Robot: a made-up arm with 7 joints. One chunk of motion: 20 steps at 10 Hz.
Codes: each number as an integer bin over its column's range. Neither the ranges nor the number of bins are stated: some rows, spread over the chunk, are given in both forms.
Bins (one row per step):
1: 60 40 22 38 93 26
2: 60 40 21 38 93 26
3: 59 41 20 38 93 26
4: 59 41 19 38 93 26
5: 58 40 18 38 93 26
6: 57 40 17 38 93 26
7: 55 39 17 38 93 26
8: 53 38 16 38 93 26
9: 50 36 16 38 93 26
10: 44 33 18 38 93 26
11: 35 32 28 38 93 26
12: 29 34 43 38 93 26
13: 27 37 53 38 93 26
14: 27 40 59 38 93 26
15: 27 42 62 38 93 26
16: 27 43 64 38 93 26
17: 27 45 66 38 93 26
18: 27 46 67 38 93 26
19: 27 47 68 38 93 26
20: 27 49 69 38 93 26
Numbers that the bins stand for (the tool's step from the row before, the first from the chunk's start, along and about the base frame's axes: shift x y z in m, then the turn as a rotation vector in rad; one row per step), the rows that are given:
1: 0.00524 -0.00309 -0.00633 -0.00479 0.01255 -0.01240
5: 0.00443 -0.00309 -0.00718 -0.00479 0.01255 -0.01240
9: 0.00120 -0.00418 -0.00761 -0.00479 0.01255 -0.01240
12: -0.00728 -0.00473 -0.00188 -0.00479 0.01255 -0.01240
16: -0.00809 -0.00227 0.00258 -0.00479 0.01255 -0.01240
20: -0.00809 -0.00064 0.00364 -0.00479 0.01255 -0.01240
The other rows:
2: 0.00524 -0.00309 -0.00655 -0.00479 0.01255 -0.01240
3: 0.00484 -0.00282 -0.00676 -0.00479 0.01255 -0.01240
4: 0.00484 -0.00282 -0.00697 -0.00479 0.01255 -0.01240
6: 0.00403 -0.00309 -0.00739 -0.00479 0.01255 -0.01240
7: 0.00322 -0.00336 -0.00739 -0.00479 0.01255 -0.01240
8: 0.00241 -0.00364 -0.00761 -0.00479 0.01255 -0.01240
10: -0.00122 -0.00500 -0.00718 -0.00479 0.01255 -0.01240
11: -0.00486 -0.00527 -0.00506 -0.00479 0.01255 -0.01240
13: -0.00809 -0.00391 0.00024 -0.00479 0.01255 -0.01240
14: -0.00809 -0.00309 0.00152 -0.00479 0.01255 -0.01240
15: -0.00809 -0.00255 0.00215 -0.00479 0.01255 -0.01240
17: -0.00809 -0.00173 0.00300 -0.00479 0.01255 -0.01240
18: -0.00809 -0.00145 0.00321 -0.00479 0.01255 -0.01240
19: -0.00809 -0.00118 0.00342 -0.00479 0.01255 -0.01240

